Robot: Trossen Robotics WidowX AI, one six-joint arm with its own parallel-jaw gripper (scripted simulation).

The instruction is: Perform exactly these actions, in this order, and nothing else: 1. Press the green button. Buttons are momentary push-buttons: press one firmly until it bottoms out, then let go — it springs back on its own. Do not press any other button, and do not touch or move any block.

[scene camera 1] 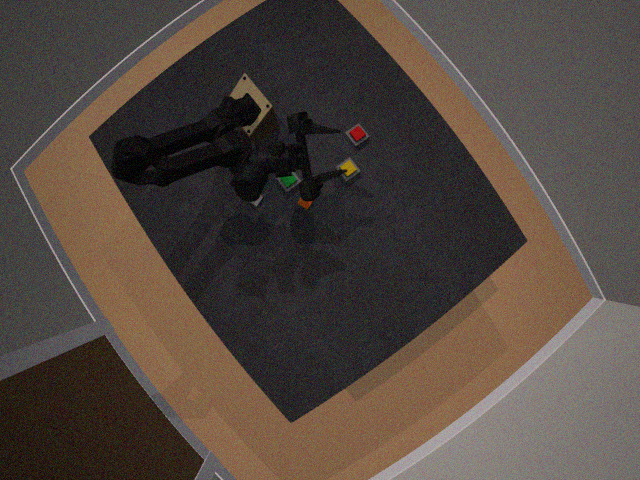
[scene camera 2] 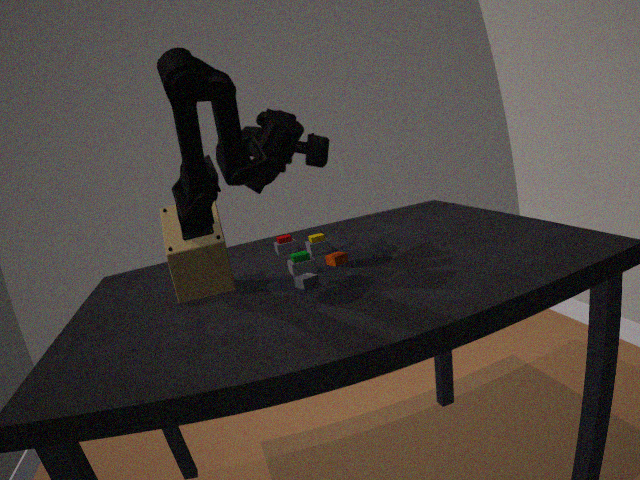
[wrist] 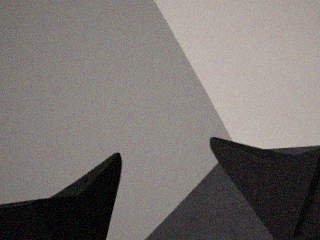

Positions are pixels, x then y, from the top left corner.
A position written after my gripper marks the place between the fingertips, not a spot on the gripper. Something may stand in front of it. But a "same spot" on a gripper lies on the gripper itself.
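Labels:
I can see my gripper in scene camera 2 (294, 132), and it is visible in the wrist view and in scene camera 1 as well. On my gripper, (wrist: 273, 183) and (scene camera 1: 321, 175) are the same spot.

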